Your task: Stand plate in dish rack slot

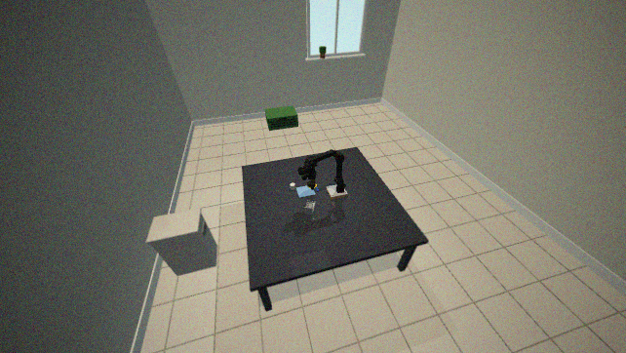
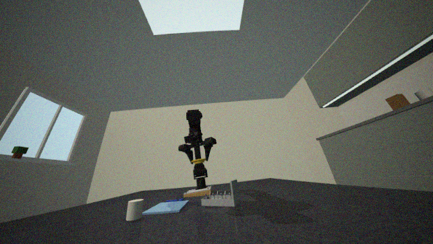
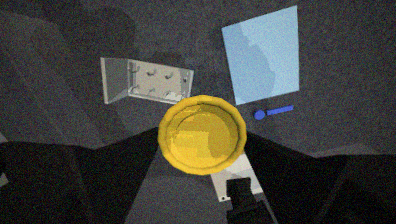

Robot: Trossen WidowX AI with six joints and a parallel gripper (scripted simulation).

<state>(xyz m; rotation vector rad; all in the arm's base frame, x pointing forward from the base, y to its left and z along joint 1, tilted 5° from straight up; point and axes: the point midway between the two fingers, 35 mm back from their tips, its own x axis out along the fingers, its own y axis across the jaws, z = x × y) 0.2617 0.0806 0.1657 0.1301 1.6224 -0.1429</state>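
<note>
Right now the dish rack is 3 cm ahead of my gripper tip, 9 cm to the left of it and 14 cm below it. Round my gripper tip: blue mat (5 cm ahead, 12 cm to the right, 16 cm below); then white cup (17 cm ahead, 17 cm to the right, 14 cm below); then yellow plate (1 cm above).
</note>
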